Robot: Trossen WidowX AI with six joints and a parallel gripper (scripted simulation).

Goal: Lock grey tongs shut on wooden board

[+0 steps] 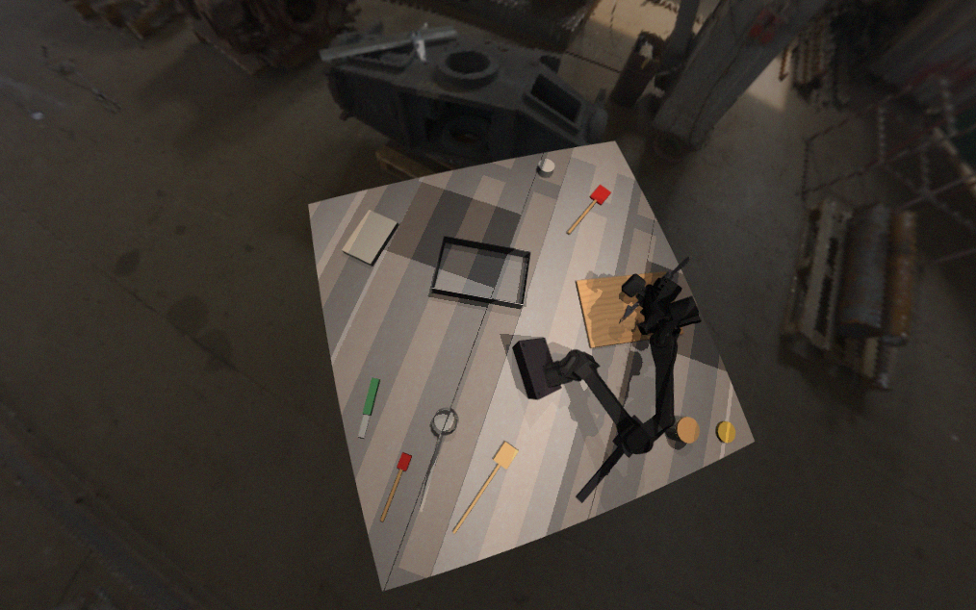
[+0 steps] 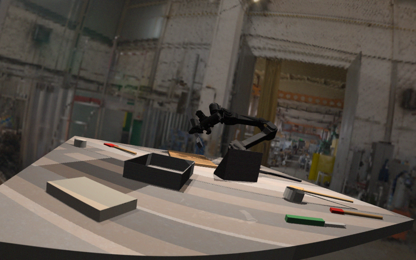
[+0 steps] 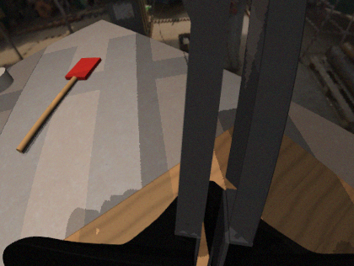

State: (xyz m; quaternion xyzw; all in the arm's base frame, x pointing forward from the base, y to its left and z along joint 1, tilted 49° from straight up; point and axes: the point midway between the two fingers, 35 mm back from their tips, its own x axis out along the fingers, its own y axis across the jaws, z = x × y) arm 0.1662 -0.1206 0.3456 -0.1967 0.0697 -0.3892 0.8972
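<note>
The wooden board lies 15 cm below my gripper tip and 3 cm behind it. Also, from my gripper tip: black spatula: 49 cm behind, 19 cm to the left, 15 cm below; roasting tin: 49 cm to the left, 18 cm ahead, 13 cm below; red spatula: 39 cm ahead, 15 cm below, 2 cm to the left.
</note>
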